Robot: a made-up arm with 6 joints.
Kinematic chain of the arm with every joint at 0, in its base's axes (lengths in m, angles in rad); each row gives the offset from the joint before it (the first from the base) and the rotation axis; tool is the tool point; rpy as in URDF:
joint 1: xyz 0 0 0.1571 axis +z
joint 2: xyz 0 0 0 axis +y
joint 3: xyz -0.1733 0 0.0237 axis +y
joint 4: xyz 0.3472 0 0.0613 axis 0.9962 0 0.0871
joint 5: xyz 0 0 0 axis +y
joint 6: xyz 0.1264 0 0.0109 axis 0.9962 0 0.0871
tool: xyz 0 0 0 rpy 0 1.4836 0
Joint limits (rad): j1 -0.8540..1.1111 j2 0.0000..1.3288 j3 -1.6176..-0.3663 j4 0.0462..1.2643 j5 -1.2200..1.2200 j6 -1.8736..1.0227
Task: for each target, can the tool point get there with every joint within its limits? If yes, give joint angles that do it. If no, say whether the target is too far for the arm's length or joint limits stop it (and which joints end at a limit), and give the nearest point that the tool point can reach.
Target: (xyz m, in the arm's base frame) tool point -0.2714 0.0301 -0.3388
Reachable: no: joint limits stop it (at a limit: joint 1, joint 2, joint 3, joint 5) | nearest point 0.0307 0.1813 -0.0207 | short by 0.464 m
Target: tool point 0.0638 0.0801 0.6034
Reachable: yes | joints 0.6569 0.1820 -1.0572 0.7767 0.2778 -1.3587
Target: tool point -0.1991 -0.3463 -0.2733
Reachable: no: joint limits stop it (at a limit: joint 1, joint 2, joint 3, joint 4) | nearest point 0.1345 -0.1472 -0.0418 | short by 0.452 m
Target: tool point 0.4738 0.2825 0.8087
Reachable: no: too far | nearest point 0.3174 0.1892 0.5936 | short by 0.282 m
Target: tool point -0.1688 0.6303 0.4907
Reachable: no: too far | nearest point 0.0622 0.3759 0.4513 | short by 0.346 m
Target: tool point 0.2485 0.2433 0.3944
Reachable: yes | joints 0.8854 0.9186 -0.7272 0.3703 -0.9911 -1.1505
